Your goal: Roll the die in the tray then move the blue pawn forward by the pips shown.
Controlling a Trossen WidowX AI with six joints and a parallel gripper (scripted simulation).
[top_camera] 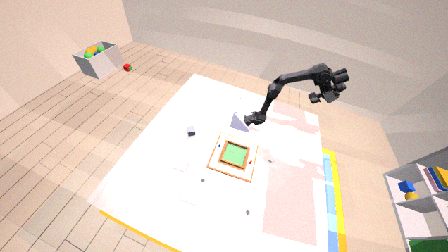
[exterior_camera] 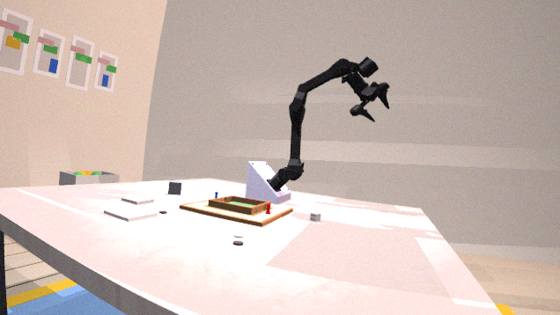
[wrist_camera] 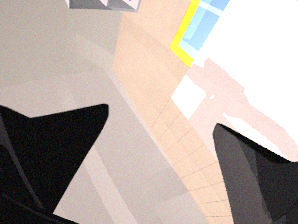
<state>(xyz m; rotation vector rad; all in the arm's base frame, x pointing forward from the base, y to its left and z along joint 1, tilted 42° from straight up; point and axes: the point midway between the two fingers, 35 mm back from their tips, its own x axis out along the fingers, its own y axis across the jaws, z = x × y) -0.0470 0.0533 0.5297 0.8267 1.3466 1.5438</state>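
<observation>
Now: gripper tip 43 cm to the left of the green tray, 40 cm above it and 33 cm short of it.
</observation>
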